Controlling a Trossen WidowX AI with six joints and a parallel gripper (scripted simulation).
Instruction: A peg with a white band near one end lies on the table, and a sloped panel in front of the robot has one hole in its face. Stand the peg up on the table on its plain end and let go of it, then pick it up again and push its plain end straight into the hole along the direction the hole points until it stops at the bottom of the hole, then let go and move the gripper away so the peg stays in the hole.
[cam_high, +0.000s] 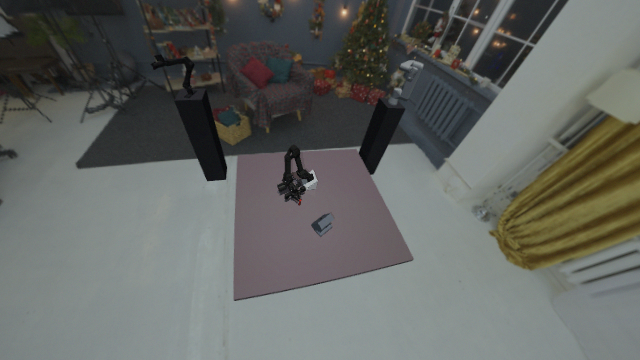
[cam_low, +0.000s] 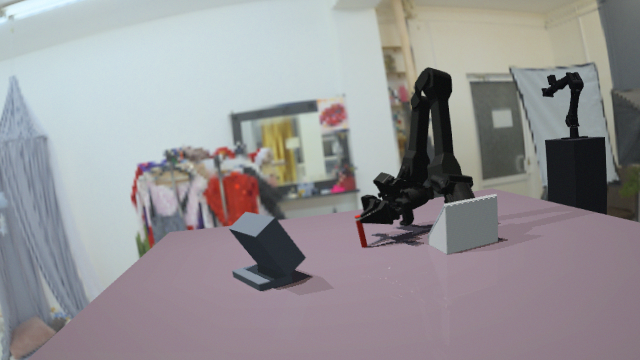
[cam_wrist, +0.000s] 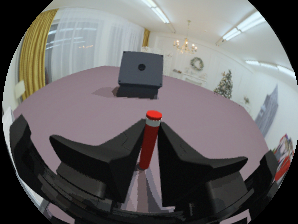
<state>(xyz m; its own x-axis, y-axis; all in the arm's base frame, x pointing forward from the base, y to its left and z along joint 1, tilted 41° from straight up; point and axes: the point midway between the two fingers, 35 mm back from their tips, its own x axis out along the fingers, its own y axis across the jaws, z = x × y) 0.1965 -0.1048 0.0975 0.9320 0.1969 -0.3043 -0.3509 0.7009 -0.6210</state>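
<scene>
My gripper tip is now 1 cm above the red peg. From my gripper tip the other things lie so: grey sloped panel 22 cm ahead, 13 cm to the left, 1 cm above.
</scene>
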